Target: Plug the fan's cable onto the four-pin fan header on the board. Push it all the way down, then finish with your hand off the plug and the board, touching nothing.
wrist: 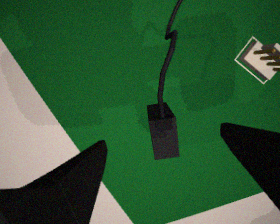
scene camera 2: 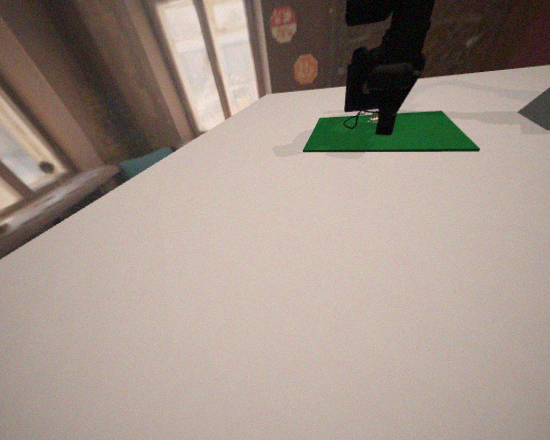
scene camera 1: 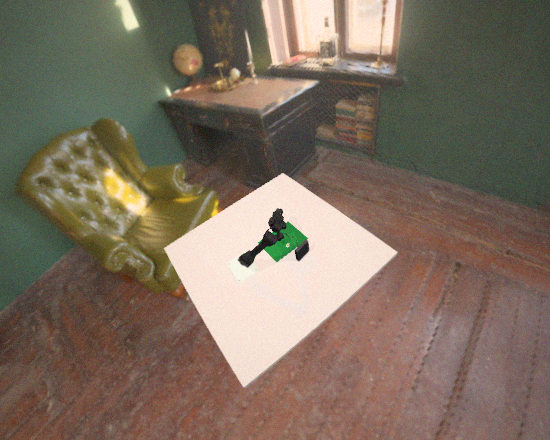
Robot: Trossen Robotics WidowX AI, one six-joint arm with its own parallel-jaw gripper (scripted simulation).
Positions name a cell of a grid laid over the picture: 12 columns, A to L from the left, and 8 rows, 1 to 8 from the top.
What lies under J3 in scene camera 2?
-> A green board.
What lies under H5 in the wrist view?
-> A dark fan plug.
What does my gripper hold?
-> Nothing.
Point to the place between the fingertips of my gripper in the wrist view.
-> G5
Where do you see a green board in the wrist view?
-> E3
